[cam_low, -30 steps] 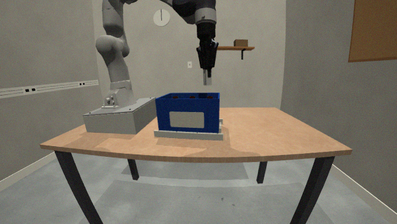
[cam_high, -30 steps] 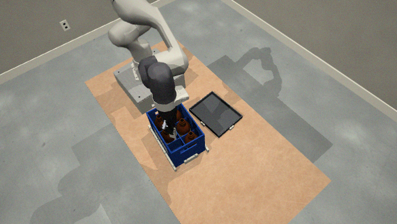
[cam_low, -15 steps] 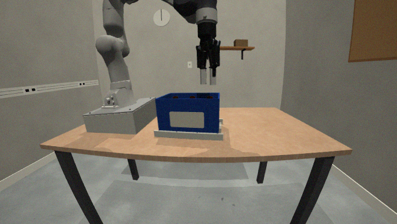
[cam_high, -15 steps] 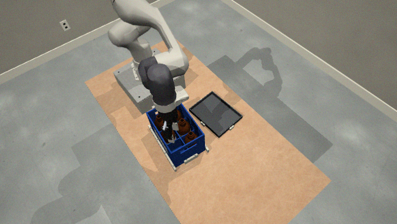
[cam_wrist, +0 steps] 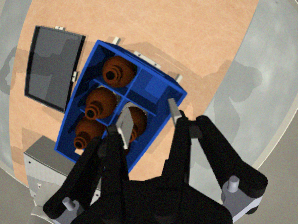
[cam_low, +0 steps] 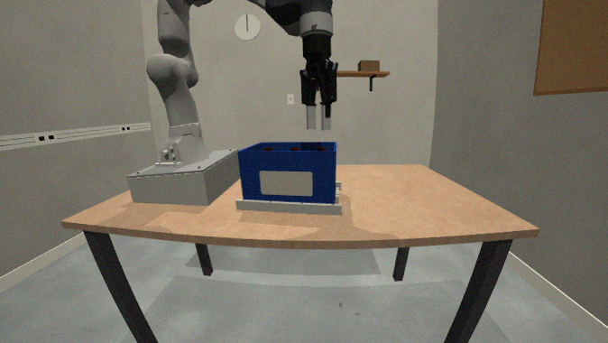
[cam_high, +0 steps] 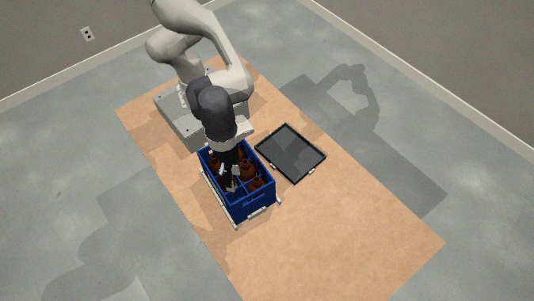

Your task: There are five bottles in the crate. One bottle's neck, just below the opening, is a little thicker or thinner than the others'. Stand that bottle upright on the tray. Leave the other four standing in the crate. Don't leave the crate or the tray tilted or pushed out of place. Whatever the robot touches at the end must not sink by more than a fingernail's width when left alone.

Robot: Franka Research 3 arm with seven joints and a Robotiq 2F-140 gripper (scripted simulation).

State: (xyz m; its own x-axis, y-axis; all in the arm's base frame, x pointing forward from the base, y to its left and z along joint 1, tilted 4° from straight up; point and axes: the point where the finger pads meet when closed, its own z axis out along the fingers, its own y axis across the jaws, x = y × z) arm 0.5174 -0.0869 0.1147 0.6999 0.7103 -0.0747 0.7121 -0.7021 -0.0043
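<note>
The blue crate is 17 cm below my hand, 9 cm behind it and 4 cm to the left of it. From my hand the other things lie so: bottle 17 cm below, 17 cm behind; dark grey tray 31 cm to the left, 25 cm below, 12 cm behind.
</note>
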